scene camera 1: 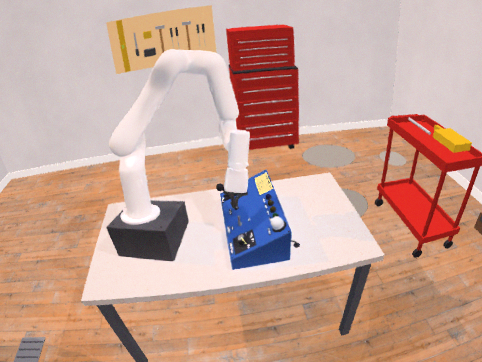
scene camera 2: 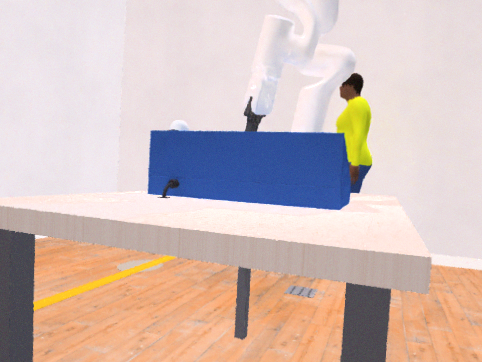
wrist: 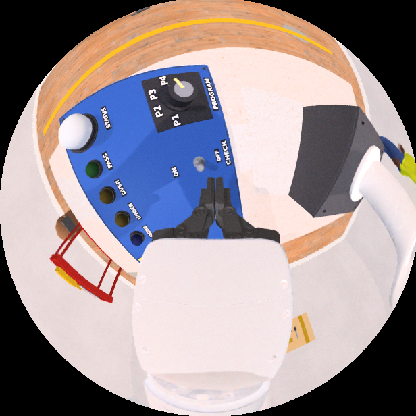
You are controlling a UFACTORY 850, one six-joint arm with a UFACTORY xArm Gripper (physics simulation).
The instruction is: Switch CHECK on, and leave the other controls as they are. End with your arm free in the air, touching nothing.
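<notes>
The blue control box (scene camera 1: 261, 250) (scene camera 2: 245, 167) (wrist: 140, 145) stands on the table. Its CHECK switch, a small grey lever (scene camera 1: 239, 220) (wrist: 199, 164), stands between the ON label (wrist: 174, 171) and the OFF label (wrist: 218, 155); I cannot tell surely which way it is tipped. My gripper (scene camera 1: 236, 206) (wrist: 215, 186) is shut and empty, above the panel and beside the lever, with a gap to it in the wrist view. In scene camera 2 the box's top edge hides the fingertips. The PROGRAM knob (scene camera 1: 244, 240) (wrist: 183, 91) has its yellow mark near P4.
A white STATUS dome (scene camera 1: 276, 223) (scene camera 2: 179, 125) (wrist: 76, 131) rises from the panel. Beside it are the PASS lamp (wrist: 93, 169), OVER lamp (wrist: 107, 195), UNDER lamp (wrist: 122, 218) and a dark blue MODE item (wrist: 137, 238). The arm's black base block (scene camera 1: 145, 240) (wrist: 325, 160) stands beside the box.
</notes>
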